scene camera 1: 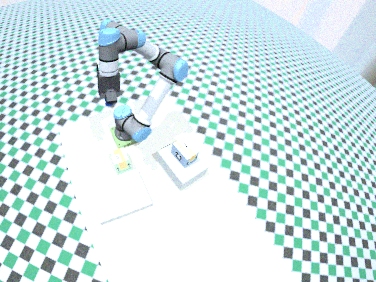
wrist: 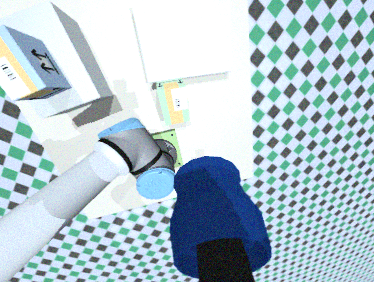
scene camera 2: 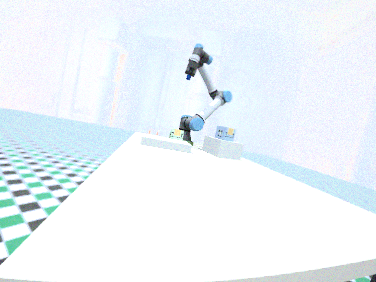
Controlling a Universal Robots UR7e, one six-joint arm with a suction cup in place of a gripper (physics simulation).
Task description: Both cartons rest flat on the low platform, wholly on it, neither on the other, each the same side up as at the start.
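Pixels of known places: hand, tool point: [wrist: 207,184] [scene camera 2: 188,79]; arm's base, link origin: [scene camera 1: 125,132] [scene camera 2: 183,139].
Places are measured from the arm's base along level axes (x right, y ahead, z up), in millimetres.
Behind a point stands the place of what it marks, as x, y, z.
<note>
The blue carton [scene camera 1: 185,151] @(-252, 377, 182) [scene camera 2: 225,133] @(-240, 427, 135) [wrist: 37,65] @(-218, 355, 164) rests upright on top of a taller white block [scene camera 1: 192,175] @(-258, 488, 86) [scene camera 2: 222,148] @(-211, 508, 30) [wrist: 80,65] @(-161, 361, 86). The smaller green carton [scene camera 1: 121,161] @(92, 259, 84) [scene camera 2: 176,134] @(96, 285, 51) [wrist: 173,103] @(90, 219, 72), with an orange band and a white label on top, stands on the table close to the near-base edge of the low white platform [scene camera 1: 115,197] @(193, 431, 13) [scene camera 2: 165,144] @(175, 541, -8) [wrist: 182,40] @(154, 418, 14). No carton is on the platform. My gripper [scene camera 1: 108,104] [scene camera 2: 188,77] [wrist: 207,167], a dark blue suction cup, is open and holds nothing, high in the air behind the base and away from both cartons.
The arm's base stands on a green plate [scene camera 1: 117,141] @(73, 55, -2) [wrist: 172,137] @(68, 72, -1) on the white table [scene camera 1: 200,240] @(-159, 836, -35) [scene camera 2: 190,215] @(131, 1286, -34), behind the green carton. The taller block stands beside the low platform with a gap between them. The arm's light link [wrist: 60,190] @(-152, 113, 329) crosses the lower left of the wrist view.
</note>
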